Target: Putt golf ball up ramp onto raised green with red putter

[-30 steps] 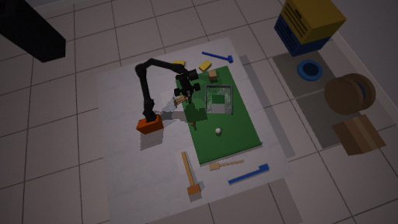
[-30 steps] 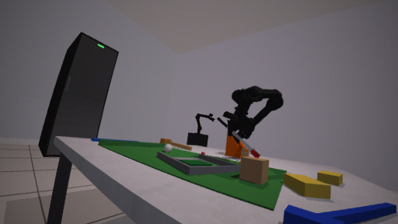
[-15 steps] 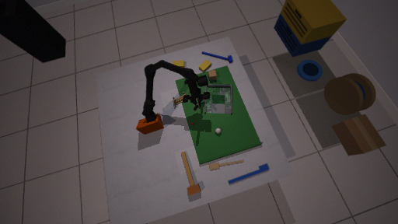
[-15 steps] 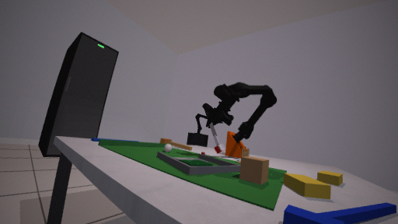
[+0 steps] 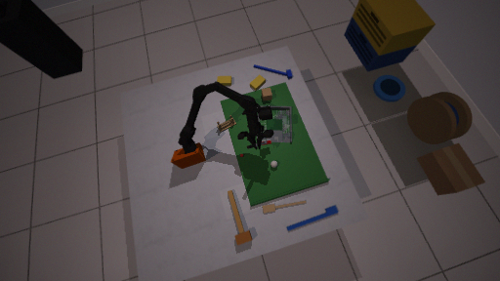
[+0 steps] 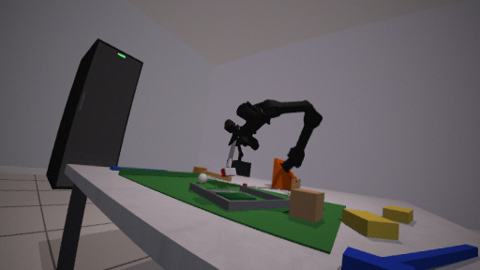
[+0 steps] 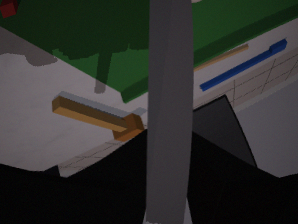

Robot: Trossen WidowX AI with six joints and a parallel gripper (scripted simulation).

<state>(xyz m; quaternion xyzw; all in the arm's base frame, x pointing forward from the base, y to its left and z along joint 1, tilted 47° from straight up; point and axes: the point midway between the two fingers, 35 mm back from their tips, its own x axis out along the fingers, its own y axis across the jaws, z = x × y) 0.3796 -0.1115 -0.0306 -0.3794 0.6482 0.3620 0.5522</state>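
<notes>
My gripper tip is now 20 mm short of the red putter, 40 mm to the right of it and 20 mm above it. From my gripper tip the other things lie so: white golf ball: 80 mm ahead, 60 mm to the right, 160 mm below; then brown block: 180 mm ahead, 410 mm to the left, 150 mm below; then green mat: 110 mm ahead, 110 mm to the left, 180 mm below.
</notes>
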